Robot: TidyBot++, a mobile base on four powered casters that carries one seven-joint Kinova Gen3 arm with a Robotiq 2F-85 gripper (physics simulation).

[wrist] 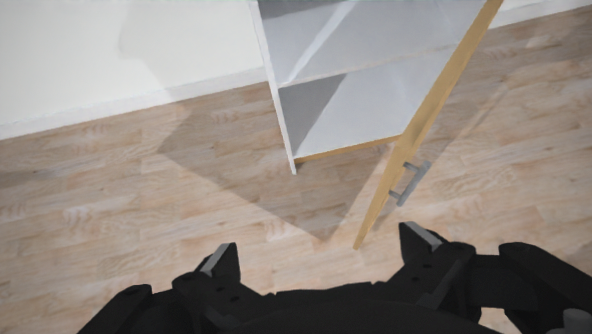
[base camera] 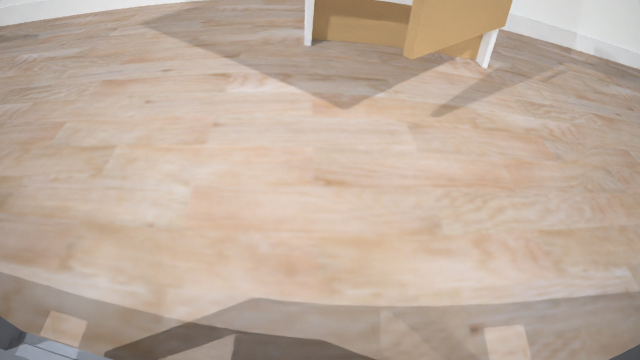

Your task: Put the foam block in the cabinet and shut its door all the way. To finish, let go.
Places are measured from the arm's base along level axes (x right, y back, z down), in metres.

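Pixels of known places: gripper, fingertip midpoint: point(wrist: 318, 250).
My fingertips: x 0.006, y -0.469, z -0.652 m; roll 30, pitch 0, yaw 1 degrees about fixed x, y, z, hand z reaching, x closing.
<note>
Behind a point stands the place of what it marks.
The white cabinet point(base camera: 360, 27) {z 0.346, x 0.092, y -1.045 m} point(wrist: 350, 120) {z 0.228, x 0.214, y -1.110 m} has a tan base strip and stands at the top of both views. Its tan door point(base camera: 455, 25) {z 0.202, x 0.234, y -0.713 m} point(wrist: 422, 117) {z -0.472, x 0.166, y -0.648 m} is wide open, swung out on the right side. A grey bar handle point(wrist: 414, 184) {z -0.332, x 0.181, y -0.607 m} is on the door's outer face. The lower compartment and part of the one above it show in the wrist view, with no block visible on their visible surfaces. The foam block does not show in either view. My gripper point(wrist: 318, 250) {z -0.652, x 0.006, y -0.469 m} is open with nothing between its fingers; in the wrist view the door's near lower end shows between the fingertips, nearer the right one.
A white wall point(base camera: 575, 22) {z 0.257, x 1.267, y -1.668 m} point(wrist: 125, 60) {z 0.102, x -0.693, y -1.505 m} with a baseboard runs behind the cabinet. The wooden floor point(base camera: 300, 200) {z 0.396, x -0.014, y -0.433 m} point(wrist: 150, 215) {z 0.396, x -0.691, y -0.895 m} stretches in front of it, with shadows across it. Parts of the grey robot base point(base camera: 45, 350) {z 0.281, x -0.193, y -0.141 m} show at the lower edge of the base camera view.
</note>
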